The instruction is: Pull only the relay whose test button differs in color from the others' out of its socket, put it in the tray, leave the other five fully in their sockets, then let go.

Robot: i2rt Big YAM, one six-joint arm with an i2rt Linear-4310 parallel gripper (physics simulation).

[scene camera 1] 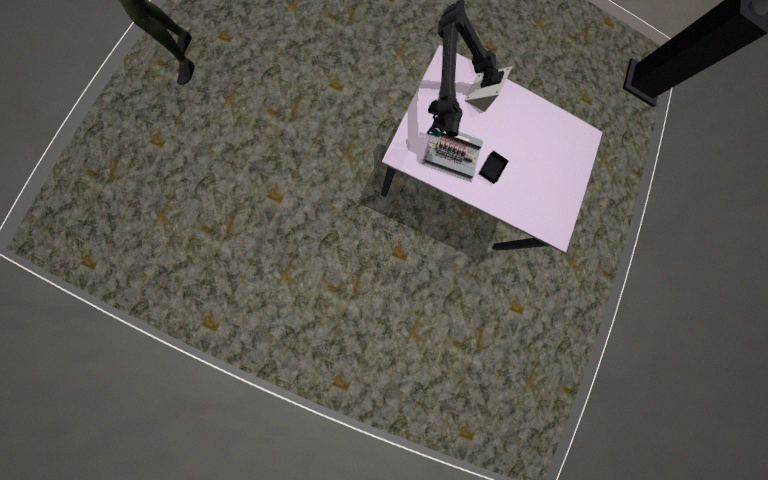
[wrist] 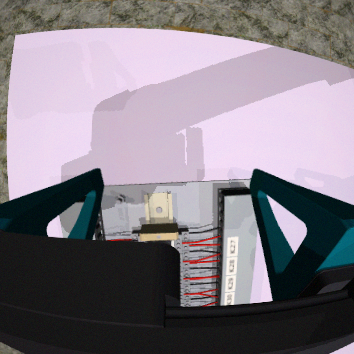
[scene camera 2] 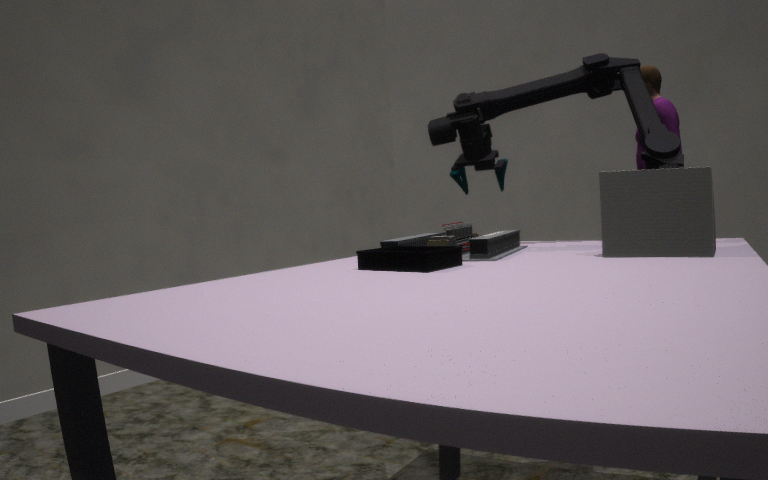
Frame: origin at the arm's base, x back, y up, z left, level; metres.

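Seen in the pictures: gripper, fingertip midpoint: (scene camera 1: 430,126) (wrist: 176,176) (scene camera 2: 484,192); arm's base, origin of the base link: (scene camera 1: 492,80) (scene camera 2: 669,202).
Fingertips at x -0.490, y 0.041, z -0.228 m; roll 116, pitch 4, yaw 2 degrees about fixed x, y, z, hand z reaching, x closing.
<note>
Offsets run from my fingertips to a thing's top centre. "*": to the spot under its first point. Level surfaces: height alone.
The relay panel {dx +0.000, dy -0.130, dz +0.193 m} (scene camera 1: 450,170) (scene camera 2: 495,243) (wrist: 192,200) lies on the table, with a row of relays and sockets (scene camera 1: 451,149) (scene camera 2: 457,229) between two grey ducts. In the wrist view, socket terminals {* dx +0.028, dy -0.122, dz +0.153 m} (wrist: 185,272) with red and black wires show, but the camera housing hides the relays and their test buttons. The odd-coloured button cannot be made out in the scene views. The black tray {dx +0.026, dy -0.105, dz +0.454 m} (scene camera 1: 493,167) (scene camera 2: 410,259) stands beside the panel; no relay shows in it. My gripper (scene camera 1: 441,133) (scene camera 2: 484,191) (wrist: 176,176) is open and empty, high above the panel's end.
The label strip {* dx +0.079, dy -0.097, dz +0.099 m} (wrist: 232,247) on one duct reads K27, K28, K29 and K30. A tan end block {dx -0.011, dy -0.100, dz +0.090 m} (wrist: 158,232) sits on the rail. The grey arm base block (scene camera 1: 485,97) (scene camera 2: 656,213) stands on the pink table {dy -0.141 m} (scene camera 1: 543,169) (scene camera 2: 396,328) (wrist: 55,125). A person (scene camera 2: 667,121) stands behind the arm.
</note>
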